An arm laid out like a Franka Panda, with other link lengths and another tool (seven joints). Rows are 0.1 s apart.
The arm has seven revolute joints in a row. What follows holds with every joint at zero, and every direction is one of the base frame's. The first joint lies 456.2 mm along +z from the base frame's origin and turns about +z. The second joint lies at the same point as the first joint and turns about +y. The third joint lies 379.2 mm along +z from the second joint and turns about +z. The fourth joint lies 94 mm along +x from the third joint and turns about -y. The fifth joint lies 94.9 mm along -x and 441.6 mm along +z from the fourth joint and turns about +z. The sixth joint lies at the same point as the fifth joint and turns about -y. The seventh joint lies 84.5 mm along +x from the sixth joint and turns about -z. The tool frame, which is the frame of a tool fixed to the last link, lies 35 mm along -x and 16 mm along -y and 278.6 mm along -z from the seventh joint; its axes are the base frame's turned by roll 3.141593, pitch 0.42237 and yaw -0.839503 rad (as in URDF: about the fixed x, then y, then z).
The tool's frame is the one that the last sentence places.
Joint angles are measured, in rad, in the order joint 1, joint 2, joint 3, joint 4, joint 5, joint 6, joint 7. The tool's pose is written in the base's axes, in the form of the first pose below.
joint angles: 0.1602, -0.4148, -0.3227, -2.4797, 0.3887, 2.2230, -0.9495
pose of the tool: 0.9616, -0.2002, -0.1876, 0.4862; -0.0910, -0.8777, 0.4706, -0.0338; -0.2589, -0.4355, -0.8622, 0.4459; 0, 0, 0, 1
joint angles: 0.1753, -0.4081, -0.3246, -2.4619, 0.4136, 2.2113, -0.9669
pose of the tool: 0.9656, -0.1787, -0.1891, 0.4921; -0.0670, -0.8731, 0.4829, -0.0240; -0.2514, -0.4536, -0.8550, 0.4525; 0, 0, 0, 1
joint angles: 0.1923, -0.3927, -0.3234, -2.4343, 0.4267, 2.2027, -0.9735
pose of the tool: 0.9687, -0.1589, -0.1909, 0.5016; -0.0478, -0.8734, 0.4847, -0.0149; -0.2437, -0.4604, -0.8536, 0.4601; 0, 0, 0, 1
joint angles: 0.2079, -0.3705, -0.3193, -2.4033, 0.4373, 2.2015, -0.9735
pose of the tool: 0.9712, -0.1450, -0.1891, 0.5137; -0.0365, -0.8748, 0.4832, -0.0063; -0.2355, -0.4623, -0.8549, 0.4668; 0, 0, 0, 1
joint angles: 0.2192, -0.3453, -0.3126, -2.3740, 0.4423, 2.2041, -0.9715
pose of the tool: 0.9730, -0.1341, -0.1880, 0.5258; -0.0290, -0.8787, 0.4764, 0.0008; -0.2291, -0.4581, -0.8589, 0.4711; 0, 0, 0, 1
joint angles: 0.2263, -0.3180, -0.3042, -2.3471, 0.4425, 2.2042, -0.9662
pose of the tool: 0.9728, -0.1280, -0.1929, 0.5360; -0.0237, -0.8839, 0.4671, 0.0069; -0.2303, -0.4498, -0.8629, 0.4722; 0, 0, 0, 1
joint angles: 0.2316, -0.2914, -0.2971, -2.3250, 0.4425, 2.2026, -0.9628
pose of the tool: 0.9715, -0.1239, -0.2019, 0.5441; -0.0181, -0.8886, 0.4584, 0.0122; -0.2362, -0.4417, -0.8655, 0.4705; 0, 0, 0, 1
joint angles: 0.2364, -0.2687, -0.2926, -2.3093, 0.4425, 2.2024, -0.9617
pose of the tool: 0.9700, -0.1206, -0.2109, 0.5501; -0.0129, -0.8925, 0.4509, 0.0163; -0.2426, -0.4346, -0.8673, 0.4672; 0, 0, 0, 1
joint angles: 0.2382, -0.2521, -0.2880, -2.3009, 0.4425, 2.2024, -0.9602
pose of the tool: 0.9681, -0.1203, -0.2199, 0.5533; -0.0101, -0.8952, 0.4455, 0.0193; -0.2504, -0.4291, -0.8679, 0.4629; 0, 0, 0, 1
